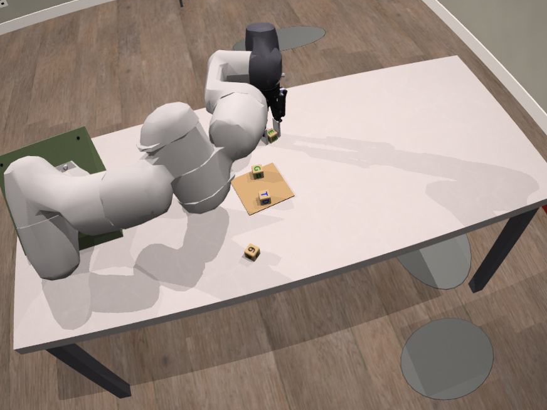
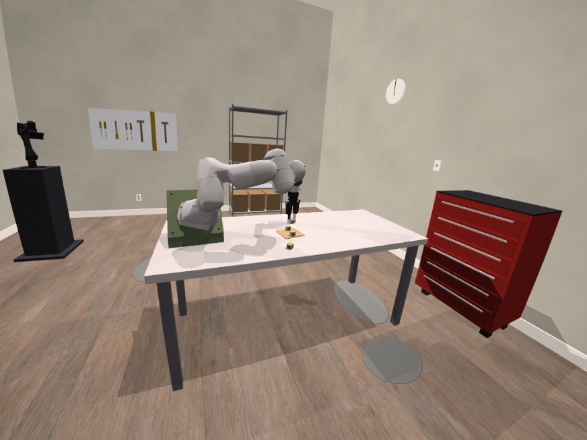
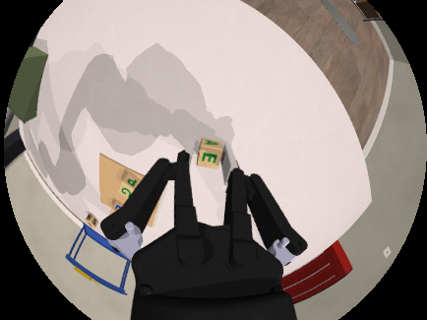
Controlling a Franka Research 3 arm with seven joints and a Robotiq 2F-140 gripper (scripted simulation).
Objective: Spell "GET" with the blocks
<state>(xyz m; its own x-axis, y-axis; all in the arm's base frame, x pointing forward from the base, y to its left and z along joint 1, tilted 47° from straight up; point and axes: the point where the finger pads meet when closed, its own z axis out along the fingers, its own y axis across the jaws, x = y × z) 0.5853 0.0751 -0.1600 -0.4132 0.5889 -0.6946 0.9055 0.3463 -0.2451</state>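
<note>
Now: hand 20 mm above the E block. Round my hand: tan mat (180 mm to the right, 70 mm behind, 30 mm below); then T block (230 mm to the right, 80 mm behind, 20 mm below); then G block (130 mm to the right, 70 mm behind, 20 mm below).
</note>
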